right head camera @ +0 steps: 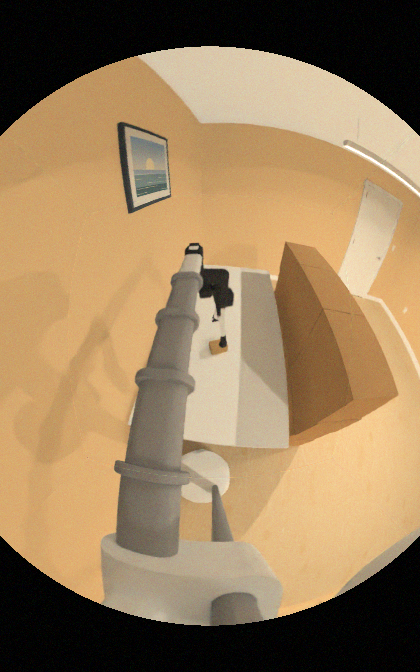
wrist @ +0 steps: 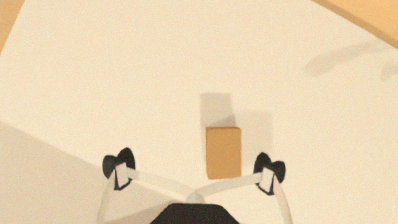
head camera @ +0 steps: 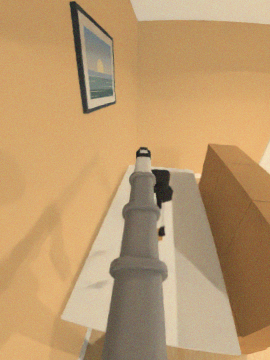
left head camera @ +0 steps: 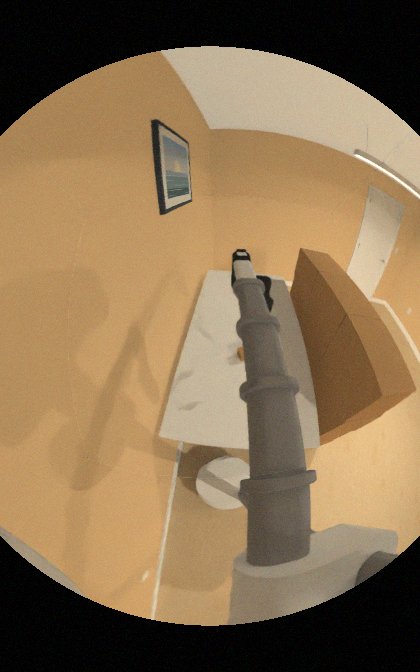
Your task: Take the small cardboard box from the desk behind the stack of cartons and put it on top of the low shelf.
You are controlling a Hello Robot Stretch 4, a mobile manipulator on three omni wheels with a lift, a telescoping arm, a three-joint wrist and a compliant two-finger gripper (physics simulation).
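Frame: origin at the robot's base, x ahead, y left, z up, level; centimetres.
Where they show: gripper, fingertip midpoint: (wrist: 194,164) (head camera: 157,224).
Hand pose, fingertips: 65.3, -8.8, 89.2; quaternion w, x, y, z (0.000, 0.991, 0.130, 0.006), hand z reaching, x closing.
After its pixels a point has its place, as x, y, z.
The small cardboard box (head camera: 160,238) @[69.3, -12.7, 71.4] (left head camera: 240,354) (right head camera: 216,347) (wrist: 223,152) @[70.8, -8.6, 74.1] lies on the white desk (head camera: 200,300) @[35.5, -30.1, 69.1] (left head camera: 215,412) (right head camera: 215,412) (wrist: 75,75) @[38.5, -3.4, 69.1]. The arm covers part of it in the head and left head views. My gripper (right head camera: 219,330) (wrist: 194,164) @[65.3, -8.8, 89.2] is open, with its fingertips wide apart and nothing between them. In the wrist view the box shows between the two fingertips, closer to the right one and slightly ahead of them. In the right head view one fingertip overlaps the box's edge. The stack of cartons (head camera: 240,215) @[70.9, -57.5, 91.7] (left head camera: 340,350) (right head camera: 325,350) stands right of the desk. The low shelf does not show.
My extended arm (head camera: 140,240) @[25.2, -0.2, 130.7] (left head camera: 265,350) (right head camera: 165,350) reaches over the desk. A wall with a framed picture (head camera: 97,65) @[108.0, 27.0, 164.7] (left head camera: 175,170) (right head camera: 147,167) runs along the desk's left side. A round white stool (left head camera: 220,485) (right head camera: 205,470) stands at its near end.
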